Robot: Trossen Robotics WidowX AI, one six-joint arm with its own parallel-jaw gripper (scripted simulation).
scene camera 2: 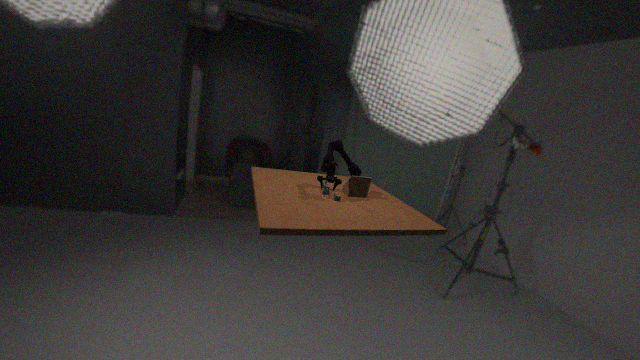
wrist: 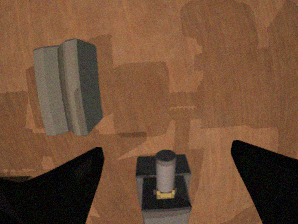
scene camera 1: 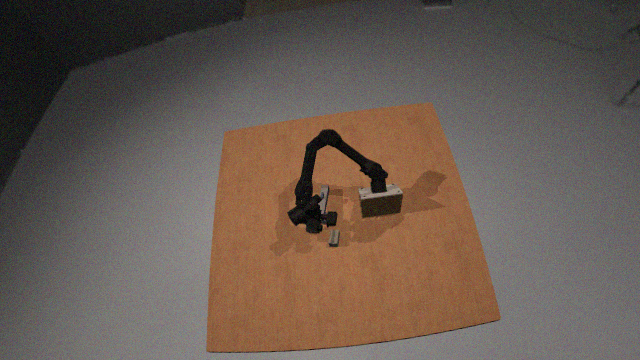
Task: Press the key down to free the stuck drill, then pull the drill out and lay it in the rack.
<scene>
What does my gripper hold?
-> Nothing.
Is my gripper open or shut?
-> Open.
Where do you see a drill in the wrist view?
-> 165, 160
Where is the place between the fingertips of my gripper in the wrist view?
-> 169, 152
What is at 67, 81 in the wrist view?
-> A grey rack.
</scene>
